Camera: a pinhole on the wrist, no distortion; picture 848 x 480 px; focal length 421.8 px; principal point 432.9 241.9 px. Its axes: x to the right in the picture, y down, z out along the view. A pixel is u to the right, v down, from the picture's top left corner.
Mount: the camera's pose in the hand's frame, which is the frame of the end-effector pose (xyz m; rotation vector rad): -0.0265 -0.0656 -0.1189 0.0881 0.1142 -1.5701
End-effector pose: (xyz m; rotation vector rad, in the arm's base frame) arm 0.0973 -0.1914 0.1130 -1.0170 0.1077 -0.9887
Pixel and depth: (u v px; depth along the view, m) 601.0 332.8 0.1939
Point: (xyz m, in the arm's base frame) 0.0320 -0.1888 0.2802
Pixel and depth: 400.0 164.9 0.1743
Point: 0.0452 -0.1249 0.1811
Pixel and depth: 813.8 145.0 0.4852
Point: -0.1865 0.0228 0.6624
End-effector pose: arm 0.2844 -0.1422 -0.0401 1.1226 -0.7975 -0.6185
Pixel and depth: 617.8 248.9 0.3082
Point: 0.1274 -0.2978 -0.2332
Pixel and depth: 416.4 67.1 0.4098
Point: -0.0675 -0.1854 -0.1185
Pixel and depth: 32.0 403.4 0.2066
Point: 0.2320 -0.2122 0.0945
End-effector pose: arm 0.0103 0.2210 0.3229 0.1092 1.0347 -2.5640
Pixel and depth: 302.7 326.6 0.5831
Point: -0.0373 -0.1637 0.6265
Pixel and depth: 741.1 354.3 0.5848
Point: -0.2982 0.2755 0.9572
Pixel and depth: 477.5 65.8 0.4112
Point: 0.1476 0.1916 0.6763
